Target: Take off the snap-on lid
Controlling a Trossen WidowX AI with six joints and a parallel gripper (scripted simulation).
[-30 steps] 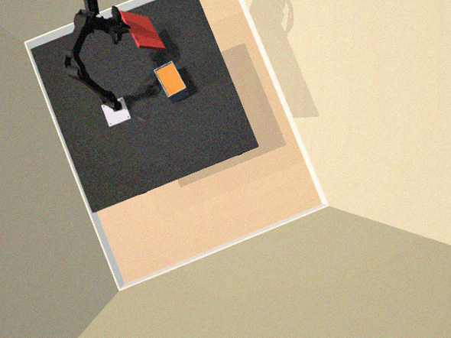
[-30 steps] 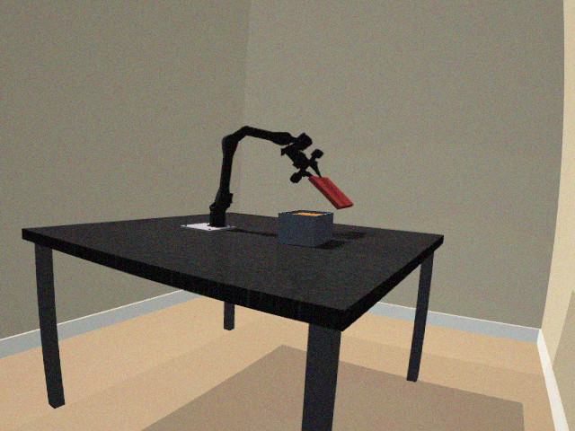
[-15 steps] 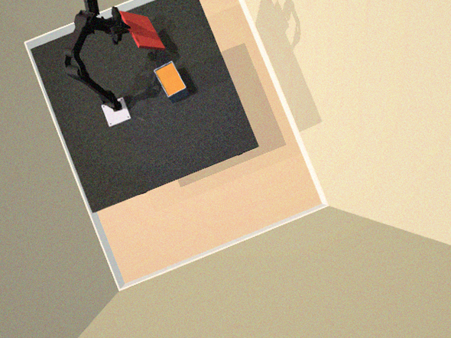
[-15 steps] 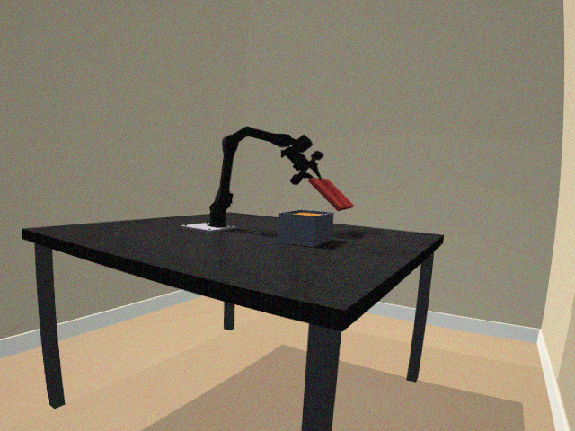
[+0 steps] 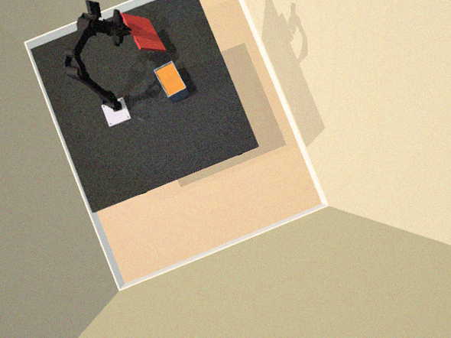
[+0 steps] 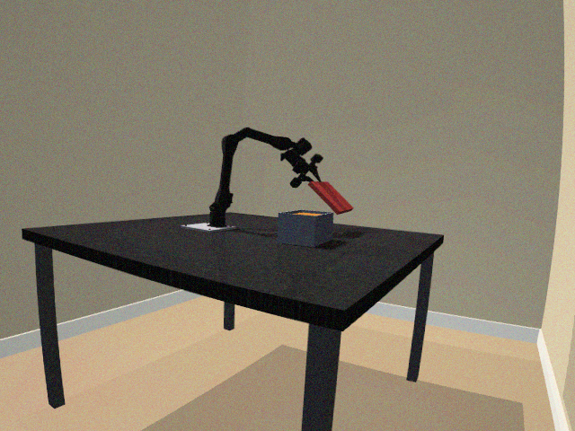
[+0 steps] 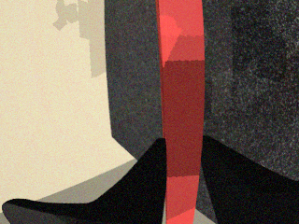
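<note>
Now: gripper tip 6 cm short of the red lid, 1 cm to the right of it and 5 cm above it. From my gripper tip the other things lie so: blue-grey storage box: 13 cm ahead, 29 cm to the right, 16 cm below.
</note>
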